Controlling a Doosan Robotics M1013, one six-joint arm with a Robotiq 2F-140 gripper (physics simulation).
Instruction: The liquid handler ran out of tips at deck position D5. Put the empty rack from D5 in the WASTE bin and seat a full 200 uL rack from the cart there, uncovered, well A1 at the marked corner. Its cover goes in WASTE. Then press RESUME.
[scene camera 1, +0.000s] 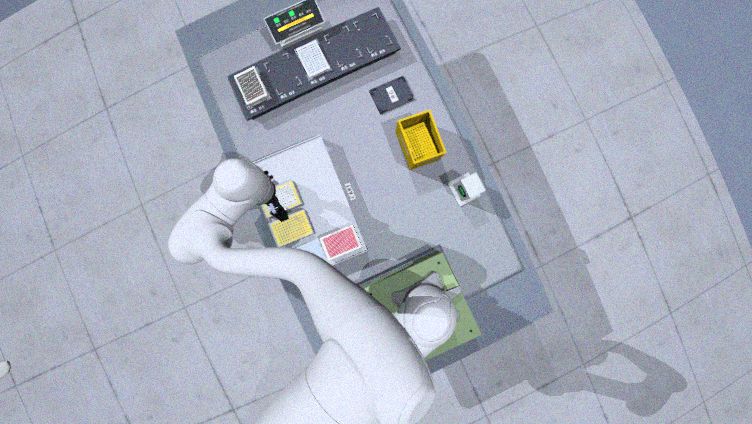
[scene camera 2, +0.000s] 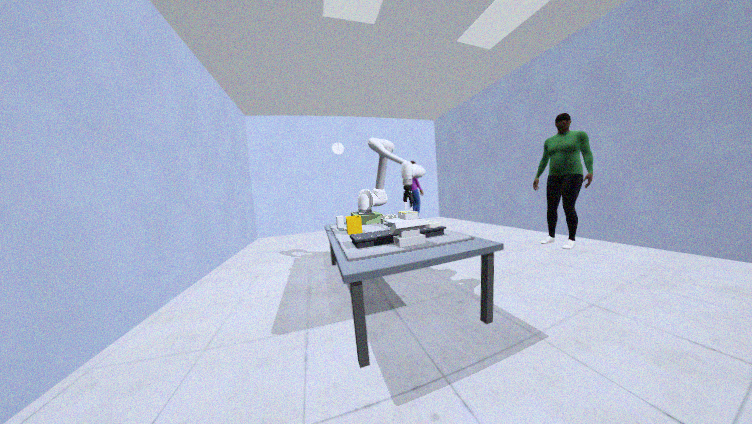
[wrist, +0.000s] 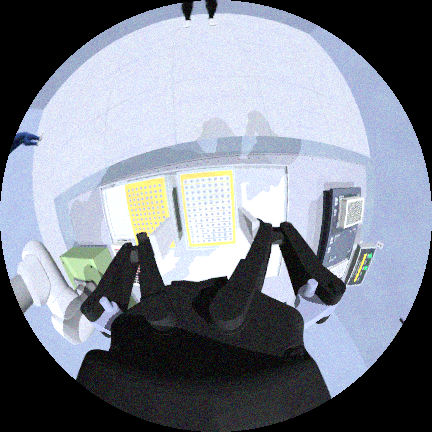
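Pixels of known places: gripper, fingertip midpoint: (scene camera 1: 280, 198) (scene camera 2: 408, 209) (wrist: 205, 221); arm's base at its link origin: (scene camera 2: 364, 213).
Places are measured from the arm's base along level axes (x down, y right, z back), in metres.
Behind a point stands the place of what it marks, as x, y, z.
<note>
My gripper (scene camera 1: 275, 197) {-0.047, -0.265, -0.550} (scene camera 2: 408, 199) {-0.047, -0.265, -0.550} (wrist: 205, 221) {-0.047, -0.265, -0.550} is open and empty, its fingers spread above a yellow-rimmed rack with pale wells (scene camera 1: 289, 194) {-0.031, -0.235, -0.552} (wrist: 208, 210) {-0.030, -0.276, -0.556} on the white cart (scene camera 1: 315, 158) {0.039, -0.104, -0.638}. In the wrist view one pad stands on each side of this rack's outline. A solid yellow rack (scene camera 1: 291, 227) {-0.032, -0.279, -0.450} (wrist: 146, 202) {-0.032, -0.307, -0.459} lies beside it. The yellow bin (scene camera 1: 427, 158) {-0.035, 0.236, -0.444} (scene camera 2: 354, 224) {0.019, 0.267, -0.599} holds a gridded, yellow-looking piece. Position D5 (scene camera 1: 374, 36) {0.043, 0.302, -0.958} at the deck's right end bears no rack. A green button (scene camera 1: 462, 190) {0.003, 0.302, -0.292} sits in a white housing; its lettering is unreadable.
A red rack (scene camera 1: 340, 242) {0.011, -0.160, -0.329} stands on the cart's near corner. The dark deck (scene camera 1: 284, 97) {0.044, -0.104, -0.899} bears a brown-and-white rack (scene camera 1: 252, 85) {0.019, -0.188, -0.987} (wrist: 352, 210) {0.016, -0.198, -0.977} at D1 and a white rack (scene camera 1: 313, 57) {0.034, 0.060, -0.984} at D3. The status panel (scene camera 1: 294, 22) {-0.020, 0.054, -1.113} (wrist: 361, 265) {-0.022, 0.046, -1.115} stands behind. A dark labelled block (scene camera 1: 379, 102) {0.091, 0.206, -0.732} lies near the bin.
</note>
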